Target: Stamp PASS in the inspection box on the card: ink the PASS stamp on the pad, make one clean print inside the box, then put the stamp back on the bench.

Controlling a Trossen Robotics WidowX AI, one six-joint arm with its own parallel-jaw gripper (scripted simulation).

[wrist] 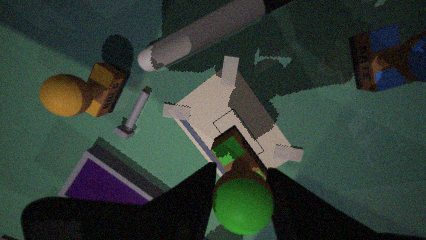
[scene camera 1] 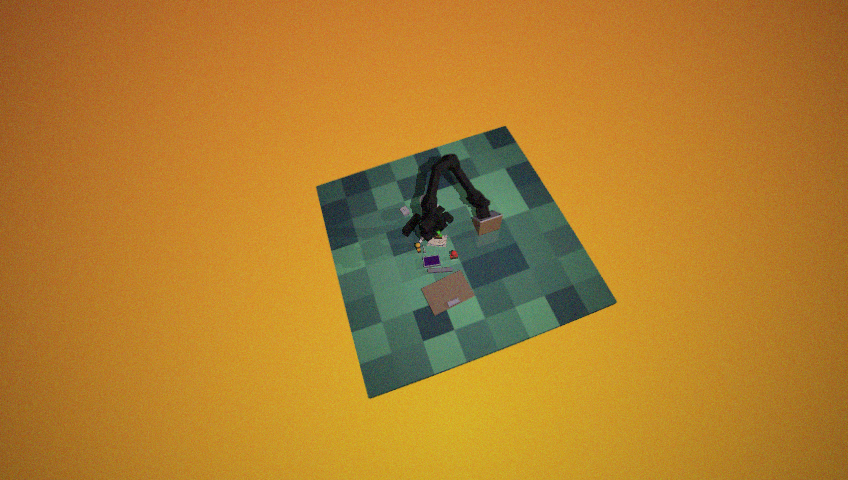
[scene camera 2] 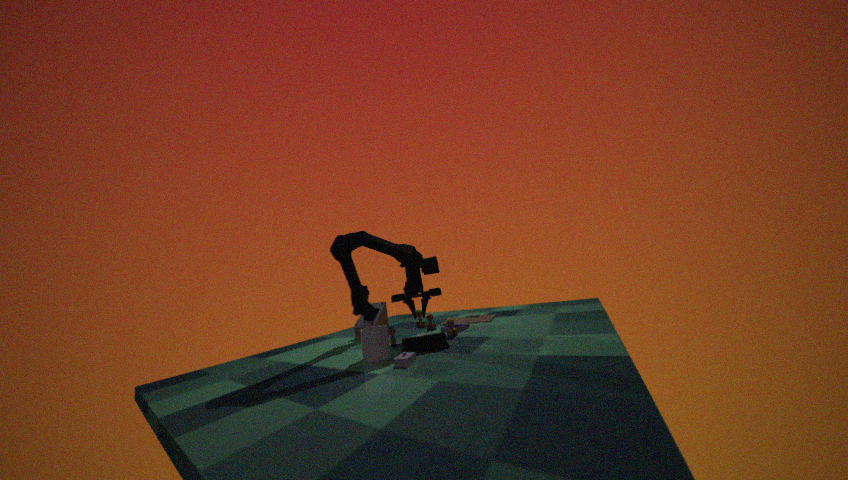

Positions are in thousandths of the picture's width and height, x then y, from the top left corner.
Scene:
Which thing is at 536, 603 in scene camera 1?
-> A brown board.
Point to a green-knobbed PASS stamp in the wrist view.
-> At 569, 819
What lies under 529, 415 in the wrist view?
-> A white card.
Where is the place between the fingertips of my gripper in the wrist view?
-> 567, 719

